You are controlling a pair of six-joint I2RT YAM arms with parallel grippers.
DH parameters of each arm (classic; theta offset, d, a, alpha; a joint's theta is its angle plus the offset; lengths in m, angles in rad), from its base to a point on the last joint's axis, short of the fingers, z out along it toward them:
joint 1: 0 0.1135 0.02 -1.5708
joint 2: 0 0 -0.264 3.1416
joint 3: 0.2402 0 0.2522 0
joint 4: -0.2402 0 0.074 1.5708
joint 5: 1.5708 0 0 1.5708
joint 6: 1.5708 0.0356 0 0
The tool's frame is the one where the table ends.
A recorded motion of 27 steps. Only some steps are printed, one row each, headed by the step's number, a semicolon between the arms.
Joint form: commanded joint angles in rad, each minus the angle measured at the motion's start. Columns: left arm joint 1, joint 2, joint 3, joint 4, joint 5, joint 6; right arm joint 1, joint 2, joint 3, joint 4, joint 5, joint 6.
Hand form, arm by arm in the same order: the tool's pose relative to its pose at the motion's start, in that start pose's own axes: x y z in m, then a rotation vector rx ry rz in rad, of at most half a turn. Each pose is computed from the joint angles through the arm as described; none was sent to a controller.
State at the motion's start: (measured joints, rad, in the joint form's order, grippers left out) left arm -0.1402 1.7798 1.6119 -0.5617 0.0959 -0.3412; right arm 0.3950 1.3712 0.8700 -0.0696 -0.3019 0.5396
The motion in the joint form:
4: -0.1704 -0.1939 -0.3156 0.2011 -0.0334 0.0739; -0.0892 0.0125 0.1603 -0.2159 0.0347 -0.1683
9: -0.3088 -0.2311 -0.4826 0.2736 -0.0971 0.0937; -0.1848 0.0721 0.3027 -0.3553 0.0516 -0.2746
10: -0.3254 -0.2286 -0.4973 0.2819 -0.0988 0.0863; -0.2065 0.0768 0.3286 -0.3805 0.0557 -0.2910
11: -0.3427 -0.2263 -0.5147 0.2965 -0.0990 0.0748; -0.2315 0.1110 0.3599 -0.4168 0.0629 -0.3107
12: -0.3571 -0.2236 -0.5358 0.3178 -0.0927 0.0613; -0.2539 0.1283 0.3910 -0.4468 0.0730 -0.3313
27: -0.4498 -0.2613 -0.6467 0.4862 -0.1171 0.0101; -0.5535 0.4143 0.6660 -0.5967 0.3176 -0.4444
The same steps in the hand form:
4: 0.0655 -0.0431 -0.0195 0.1148 -0.0378 0.1882; -0.0374 -0.0055 -0.0198 0.1196 -0.0017 -0.1003
9: 0.1231 -0.0658 -0.0116 0.1337 0.0277 0.2973; -0.0708 -0.0209 -0.0309 0.2197 0.0042 -0.1342
10: 0.1298 -0.0687 -0.0097 0.1403 0.0399 0.3015; -0.0776 -0.0239 -0.0359 0.2395 -0.0018 -0.1367
11: 0.1370 -0.0717 -0.0076 0.1501 0.0497 0.3018; -0.0830 -0.0332 -0.0336 0.2746 0.0221 -0.1279
12: 0.1443 -0.0737 -0.0051 0.1646 0.0593 0.2980; -0.0897 -0.0385 -0.0360 0.3035 0.0267 -0.1294
27: 0.1722 -0.0908 -0.0108 0.2500 -0.0061 0.2954; -0.1486 -0.1581 -0.0552 0.7664 0.0440 0.0047

